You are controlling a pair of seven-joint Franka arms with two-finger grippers.
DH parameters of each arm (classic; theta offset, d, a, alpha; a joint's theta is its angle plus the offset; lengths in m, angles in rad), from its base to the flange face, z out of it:
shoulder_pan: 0 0.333 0 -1.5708
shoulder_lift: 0 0 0 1.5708
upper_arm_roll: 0 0.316 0.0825 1.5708
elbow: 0 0 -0.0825 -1.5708
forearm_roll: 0 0.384 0 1.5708
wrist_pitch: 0 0 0.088 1.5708
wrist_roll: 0 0.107 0 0
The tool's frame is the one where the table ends.
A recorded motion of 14 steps. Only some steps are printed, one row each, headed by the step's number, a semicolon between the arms.
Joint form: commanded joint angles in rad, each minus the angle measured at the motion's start. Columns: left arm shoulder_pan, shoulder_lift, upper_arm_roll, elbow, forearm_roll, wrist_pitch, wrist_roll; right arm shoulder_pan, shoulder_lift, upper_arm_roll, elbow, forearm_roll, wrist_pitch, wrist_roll.
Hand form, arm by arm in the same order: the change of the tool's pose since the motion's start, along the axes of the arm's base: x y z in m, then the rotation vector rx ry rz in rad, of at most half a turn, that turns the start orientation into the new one. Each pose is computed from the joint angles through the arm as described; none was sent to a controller.
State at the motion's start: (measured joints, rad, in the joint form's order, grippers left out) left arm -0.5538 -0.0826 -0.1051 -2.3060 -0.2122 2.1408 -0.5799; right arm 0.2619 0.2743 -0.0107 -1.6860 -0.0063 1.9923 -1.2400
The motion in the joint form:
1: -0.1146 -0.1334 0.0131 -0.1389 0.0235 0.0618 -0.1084; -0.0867 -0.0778 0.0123 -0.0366 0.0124 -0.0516 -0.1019
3: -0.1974 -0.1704 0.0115 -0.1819 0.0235 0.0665 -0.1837; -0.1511 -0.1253 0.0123 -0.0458 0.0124 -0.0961 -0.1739
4: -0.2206 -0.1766 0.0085 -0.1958 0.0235 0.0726 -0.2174; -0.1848 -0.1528 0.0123 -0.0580 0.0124 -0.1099 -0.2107
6: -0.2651 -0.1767 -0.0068 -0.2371 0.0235 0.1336 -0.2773; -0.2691 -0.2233 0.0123 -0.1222 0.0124 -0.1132 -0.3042
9: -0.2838 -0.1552 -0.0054 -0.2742 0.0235 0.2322 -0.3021; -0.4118 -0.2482 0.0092 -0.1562 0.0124 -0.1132 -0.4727
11: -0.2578 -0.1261 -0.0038 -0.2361 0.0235 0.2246 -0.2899; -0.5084 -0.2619 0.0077 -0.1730 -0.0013 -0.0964 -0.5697
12: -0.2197 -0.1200 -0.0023 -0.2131 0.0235 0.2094 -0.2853; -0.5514 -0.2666 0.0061 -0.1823 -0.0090 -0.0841 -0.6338
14: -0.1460 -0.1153 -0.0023 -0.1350 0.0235 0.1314 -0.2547; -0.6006 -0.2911 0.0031 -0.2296 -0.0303 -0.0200 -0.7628
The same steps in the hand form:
1: -0.0589 -0.0089 0.0068 0.0070 -0.0563 0.0020; -0.0105 -0.0502 0.0270 0.0095 0.0128 0.0225
3: -0.0953 -0.0250 0.0047 0.0189 -0.0526 -0.0065; -0.0176 -0.0913 0.0478 0.0074 0.0184 0.0304
4: -0.1062 -0.0295 0.0018 0.0254 -0.0506 0.0017; -0.0232 -0.1123 0.0574 0.0069 0.0167 0.0335
6: -0.1285 -0.0399 -0.0111 0.0242 -0.0668 0.0104; -0.0425 -0.1628 0.0678 0.0051 0.0131 0.0428
9: -0.1326 -0.0421 -0.0275 0.0013 -0.0954 0.0308; -0.0580 -0.2457 0.0658 0.0030 0.0215 0.0654
11: -0.1165 -0.0446 -0.0246 -0.0028 -0.0939 0.0447; -0.0722 -0.3008 0.0670 -0.0145 0.0117 0.0682
12: -0.0996 -0.0385 -0.0188 -0.0049 -0.0933 0.0776; -0.0800 -0.3255 0.0663 -0.0255 0.0076 0.0900
14: -0.0664 -0.0292 0.0061 -0.0092 -0.0867 0.1101; -0.0940 -0.3533 0.0633 -0.0640 -0.0197 0.1743

